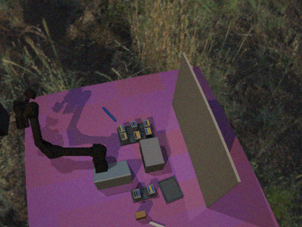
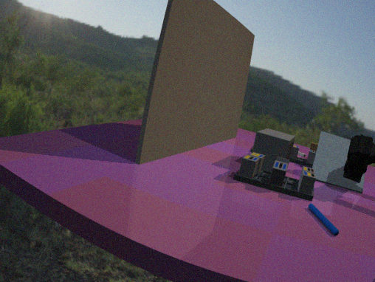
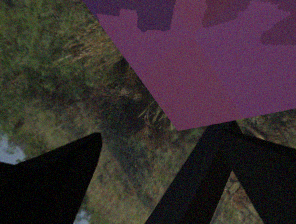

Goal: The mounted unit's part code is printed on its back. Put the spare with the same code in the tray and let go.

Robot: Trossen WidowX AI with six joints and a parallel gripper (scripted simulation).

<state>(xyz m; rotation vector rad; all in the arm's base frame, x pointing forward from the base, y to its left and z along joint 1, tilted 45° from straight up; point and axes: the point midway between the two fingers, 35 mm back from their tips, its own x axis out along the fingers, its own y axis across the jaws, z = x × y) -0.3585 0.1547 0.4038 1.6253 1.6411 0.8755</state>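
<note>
Now: gripper tip 88 cm short of the tall brown board, 38 cm to the left of it and 4 cm below it. Round my gripper tip: blue rod 45 cm ahead, 18 cm below, 4 cm to the right; orange block 69 cm to the right, 52 cm ahead, 15 cm below.
</note>
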